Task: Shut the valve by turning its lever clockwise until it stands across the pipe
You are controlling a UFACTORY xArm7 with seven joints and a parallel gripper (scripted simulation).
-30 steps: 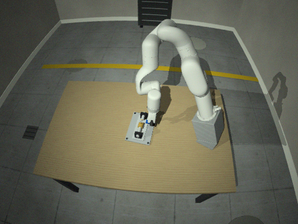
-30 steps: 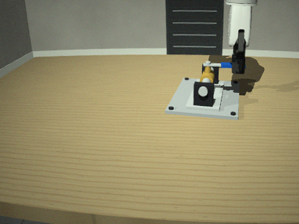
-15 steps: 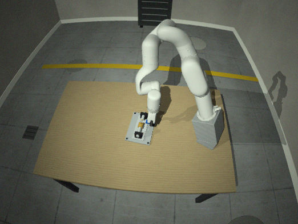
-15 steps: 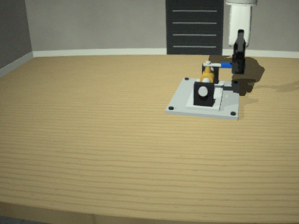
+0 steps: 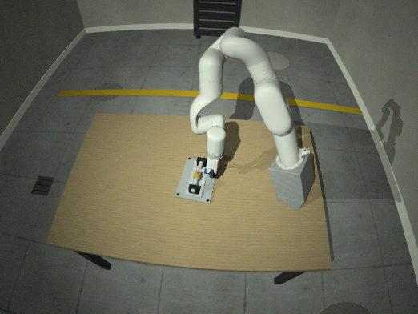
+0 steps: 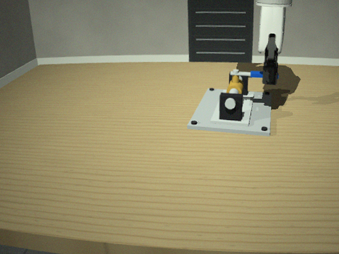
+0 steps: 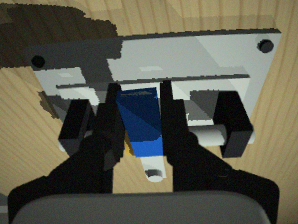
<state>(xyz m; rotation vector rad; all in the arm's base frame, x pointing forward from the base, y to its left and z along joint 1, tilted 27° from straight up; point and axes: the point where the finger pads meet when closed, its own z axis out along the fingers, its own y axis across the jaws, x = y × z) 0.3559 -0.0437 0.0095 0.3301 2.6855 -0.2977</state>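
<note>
Now: the blue lever 40 mm ahead of my hand and 10 mm to the right of it.
</note>
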